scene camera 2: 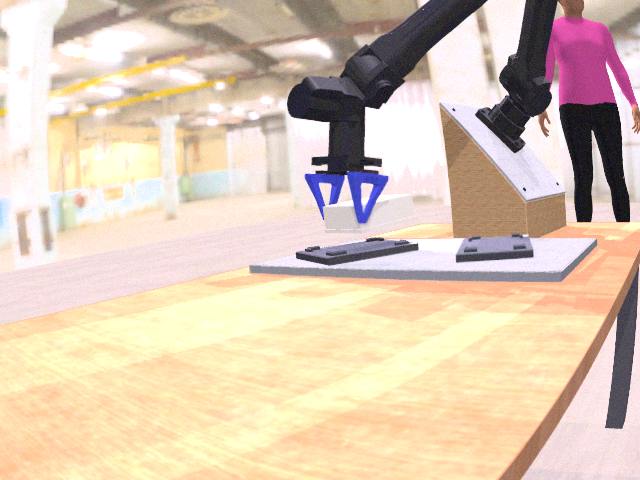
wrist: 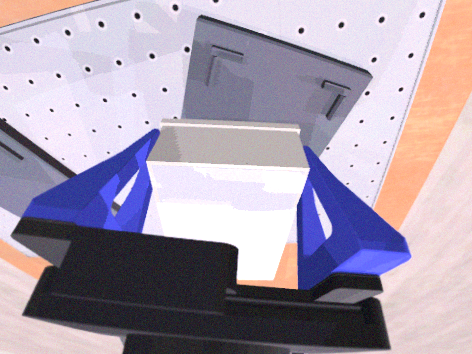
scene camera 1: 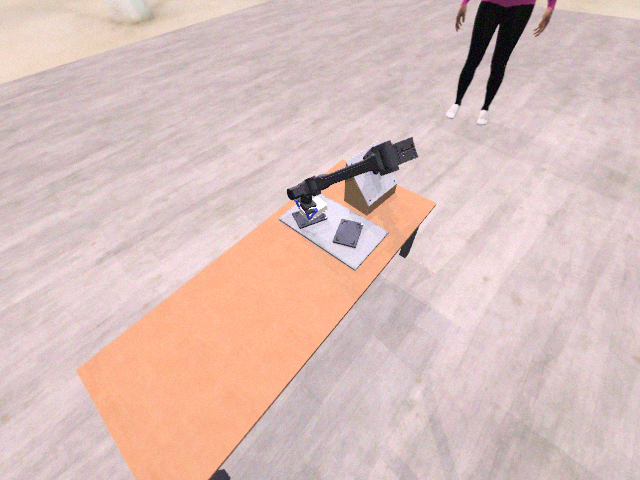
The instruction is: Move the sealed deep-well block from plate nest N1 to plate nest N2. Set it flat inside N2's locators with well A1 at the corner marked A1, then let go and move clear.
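Where they show: gripper, fingertip midpoint: [scene camera 2: 344,221] [wrist: 230,144] [scene camera 1: 305,214]; arm's base at its link origin: [scene camera 2: 499,131].
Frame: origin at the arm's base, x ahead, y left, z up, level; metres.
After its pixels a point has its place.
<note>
The white deep-well block [scene camera 1: 321,207] @(x 0.344, y -0.092, z -0.117 m) [scene camera 2: 395,210] @(x 0.356, y -0.089, z -0.136 m) [wrist: 225,187] @(x 0.406, y -0.145, z -0.120 m) is between the blue fingers of my gripper [scene camera 1: 306,210] @(x 0.414, y -0.149, z -0.146 m) [scene camera 2: 343,219] @(x 0.414, y -0.149, z -0.146 m) [wrist: 230,144] @(x 0.414, y -0.149, z -0.146 m), which is shut on its sides. The block looks about level and hangs above one dark plate nest [scene camera 1: 305,223] @(x 0.433, y -0.136, z -0.191 m) [scene camera 2: 356,251] @(x 0.416, y -0.130, z -0.191 m) [wrist: 275,75] @(x 0.431, y -0.182, z -0.191 m), with a gap below it in scene camera 2. In the wrist view the block is turned relative to that nest's edges. The other dark nest [scene camera 1: 348,233] @(x 0.356, y 0.089, z -0.191 m) [scene camera 2: 494,248] @(x 0.397, y 0.097, z -0.191 m) [wrist: 22,182] @(x 0.379, y 0.082, z -0.191 m) shows its raised corner locators and holds no block. I cannot read the N1, N2 or A1 marks.
Both nests sit on a light perforated board [scene camera 1: 364,253] @(x 0.408, y 0.219, z -0.203 m) [scene camera 2: 439,274] @(x 0.504, y 0.051, z -0.207 m) [wrist: 125,37] @(x 0.473, y -0.090, z -0.203 m) on the orange table [scene camera 1: 232,310] @(x 1.000, y -0.094, z -0.216 m) [scene camera 2: 258,361] @(x 0.844, y 0.042, z -0.216 m). The arm's wedge-shaped wooden stand [scene camera 1: 356,198] @(x 0.164, y 0.011, z -0.137 m) [scene camera 2: 485,196] @(x 0.163, y 0.004, z -0.130 m) is beside the board. A person [scene camera 1: 496,41] [scene camera 2: 584,67] stands beyond the table.
</note>
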